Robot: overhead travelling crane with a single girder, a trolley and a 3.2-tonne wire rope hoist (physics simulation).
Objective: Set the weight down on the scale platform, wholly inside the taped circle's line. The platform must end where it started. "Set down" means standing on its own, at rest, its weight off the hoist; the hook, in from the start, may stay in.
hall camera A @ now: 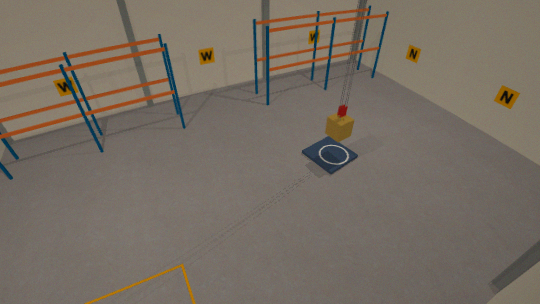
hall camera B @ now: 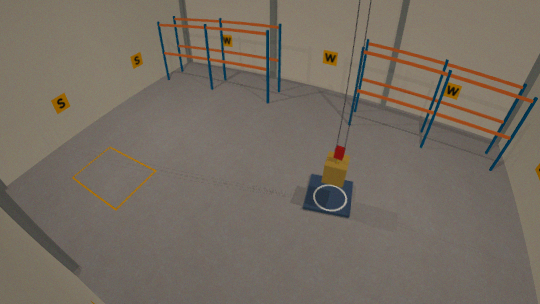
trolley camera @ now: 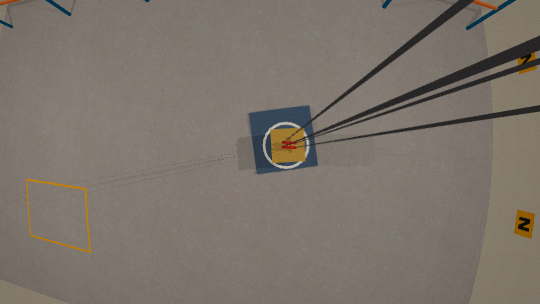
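Observation:
The yellow weight [hall camera A: 339, 129] [hall camera B: 334, 172] [trolley camera: 296, 157] hangs upright a little above the dark blue scale platform [hall camera A: 313, 151] [hall camera B: 315, 182] [trolley camera: 264, 118]. My red hook block [hall camera A: 342, 111] [hall camera B: 339, 152] [trolley camera: 289, 145] is over its top and carries it; the hook itself is too small to make out. The white taped circle [hall camera A: 348, 156] [hall camera B: 330, 210] [trolley camera: 264, 145] lies on the platform. In the trolley view the weight covers much of the circle, sits slightly right of its middle, and its right corners reach the line. The weight's shadow falls partly on the platform and partly on the floor at its left.
Blue and orange racks [hall camera A: 267, 65] [hall camera B: 268, 65] stand along the W wall, with another rack [hall camera A: 81, 107] [hall camera B: 436, 107] further along. A yellow floor outline [hall camera A: 135, 284] [hall camera B: 133, 159] [trolley camera: 28, 207] lies well away from the platform. Hoist ropes run up from the hook block.

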